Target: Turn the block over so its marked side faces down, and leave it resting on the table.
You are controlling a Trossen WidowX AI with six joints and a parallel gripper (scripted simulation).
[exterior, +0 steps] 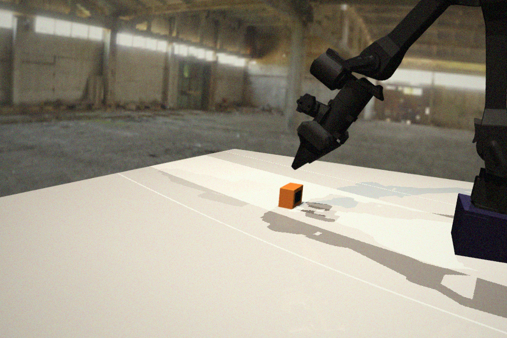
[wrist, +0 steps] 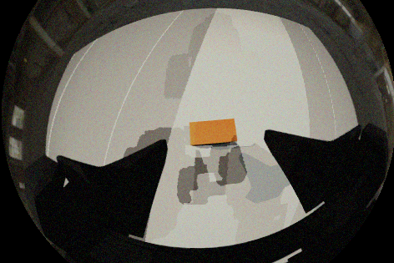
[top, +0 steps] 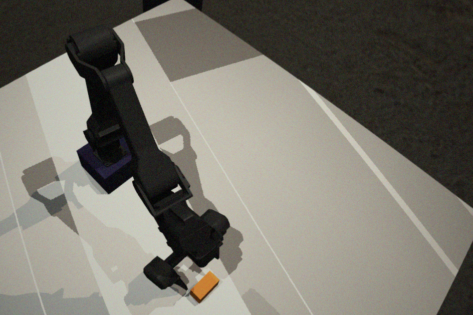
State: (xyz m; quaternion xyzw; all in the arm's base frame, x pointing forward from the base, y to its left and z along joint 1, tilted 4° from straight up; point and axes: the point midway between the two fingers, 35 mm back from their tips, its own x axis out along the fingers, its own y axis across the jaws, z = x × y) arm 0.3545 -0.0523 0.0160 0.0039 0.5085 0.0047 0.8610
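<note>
Now: gripper tip 70 mm above the orange block and 10 mm short of it.
</note>
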